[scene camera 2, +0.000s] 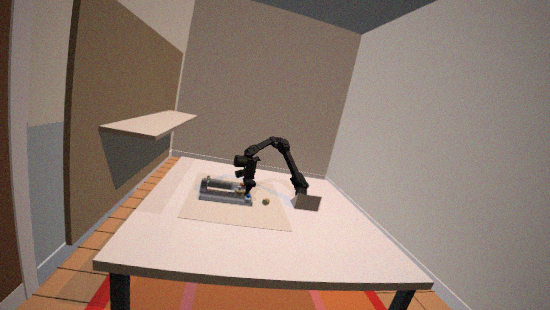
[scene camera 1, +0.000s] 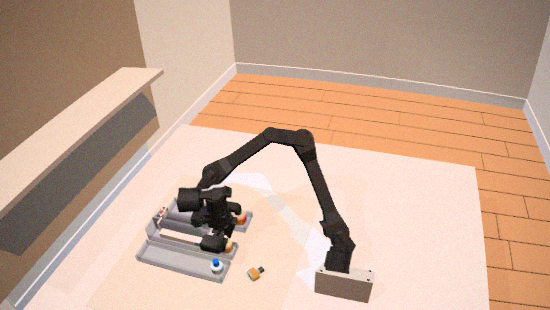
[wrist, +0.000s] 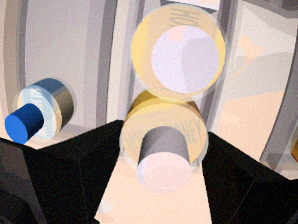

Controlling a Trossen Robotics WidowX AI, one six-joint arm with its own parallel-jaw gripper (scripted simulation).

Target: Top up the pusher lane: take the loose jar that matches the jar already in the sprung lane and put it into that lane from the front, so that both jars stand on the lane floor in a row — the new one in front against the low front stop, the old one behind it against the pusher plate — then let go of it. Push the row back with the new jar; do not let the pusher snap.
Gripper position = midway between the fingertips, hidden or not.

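You can see my gripper (scene camera 1: 225,245) here, and it's visible from the wrist too, with the gripper at (wrist: 163,134).
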